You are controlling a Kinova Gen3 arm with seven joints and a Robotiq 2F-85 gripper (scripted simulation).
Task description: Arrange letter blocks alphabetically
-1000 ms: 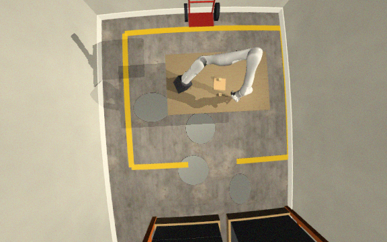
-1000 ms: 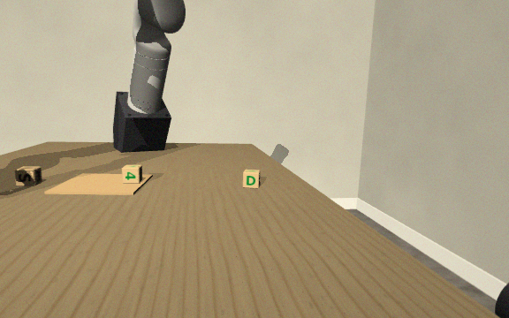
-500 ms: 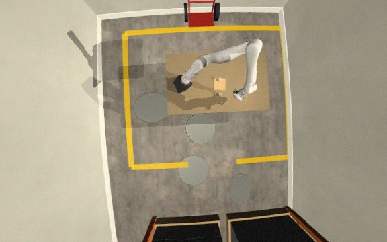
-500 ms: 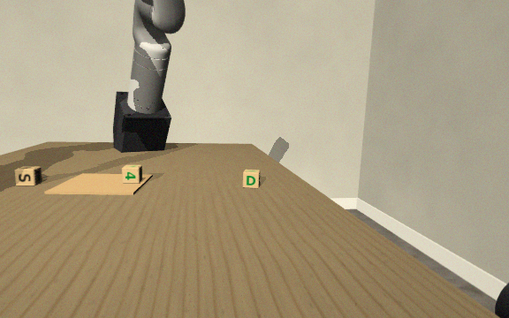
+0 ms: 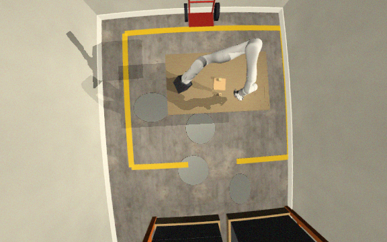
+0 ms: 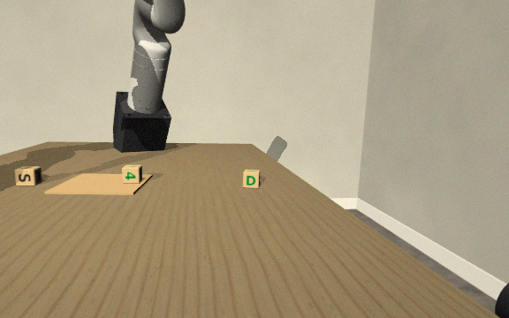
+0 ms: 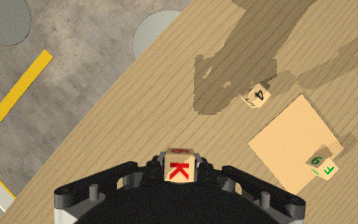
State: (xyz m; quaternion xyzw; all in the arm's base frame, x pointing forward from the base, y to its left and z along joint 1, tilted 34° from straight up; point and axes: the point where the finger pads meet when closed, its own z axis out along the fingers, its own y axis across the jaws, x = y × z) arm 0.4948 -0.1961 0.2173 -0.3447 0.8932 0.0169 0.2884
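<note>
Now: the tan mat 16 cm behind my hand, 15 cm to the left of it and 12 cm below it.
</note>
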